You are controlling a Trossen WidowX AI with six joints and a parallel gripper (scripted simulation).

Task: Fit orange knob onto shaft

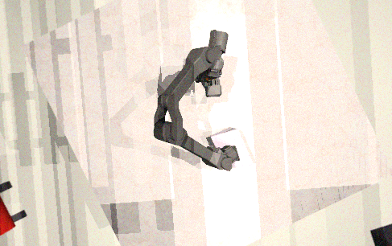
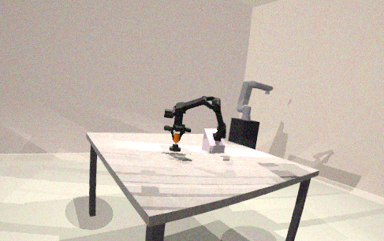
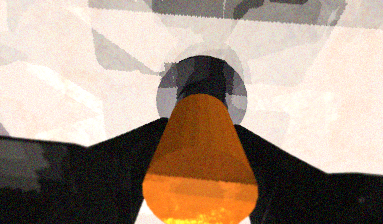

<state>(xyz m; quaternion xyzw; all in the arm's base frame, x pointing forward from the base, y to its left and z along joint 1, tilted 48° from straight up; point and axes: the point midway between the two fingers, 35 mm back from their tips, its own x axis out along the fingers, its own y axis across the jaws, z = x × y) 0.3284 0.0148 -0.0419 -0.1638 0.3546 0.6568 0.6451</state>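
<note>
Right now the dark round pedestal is 4 cm below my gripper tip. Also, from my gripper tip: orange knob 3 cm above.
</note>
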